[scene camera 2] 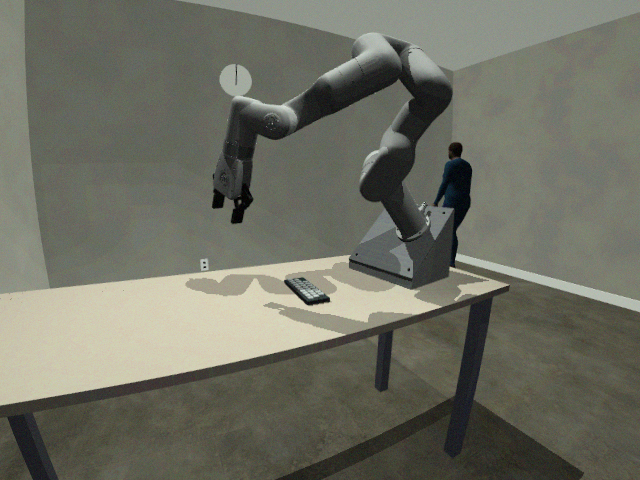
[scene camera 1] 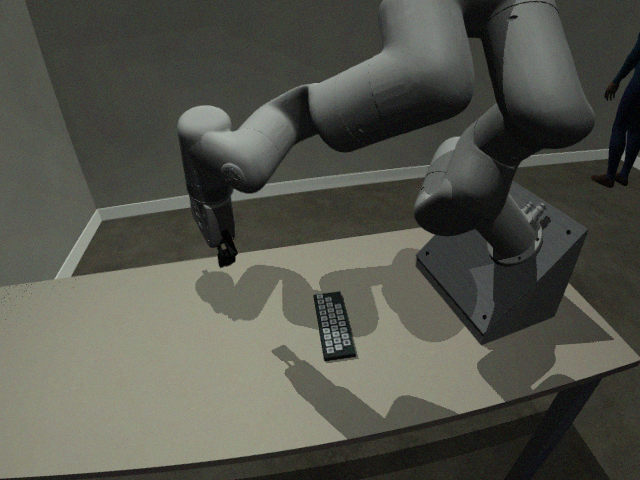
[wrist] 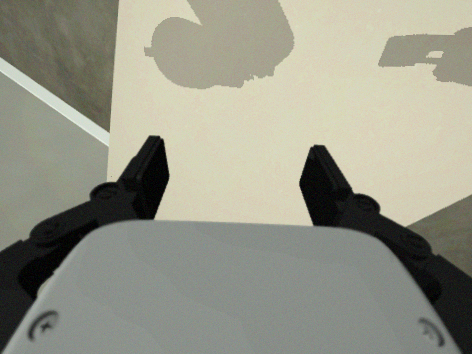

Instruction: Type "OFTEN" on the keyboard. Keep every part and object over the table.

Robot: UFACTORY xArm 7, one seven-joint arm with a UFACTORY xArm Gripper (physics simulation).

Observation:
In view: the gripper (scene camera 1: pixel 217 245) and a dark keyboard (scene camera 1: pixel 336 339).
The gripper also shows in scene camera 2 (scene camera 2: pixel 226 215) and in the wrist view (wrist: pixel 236 160). The wrist view misses the dark keyboard: it is out of frame.

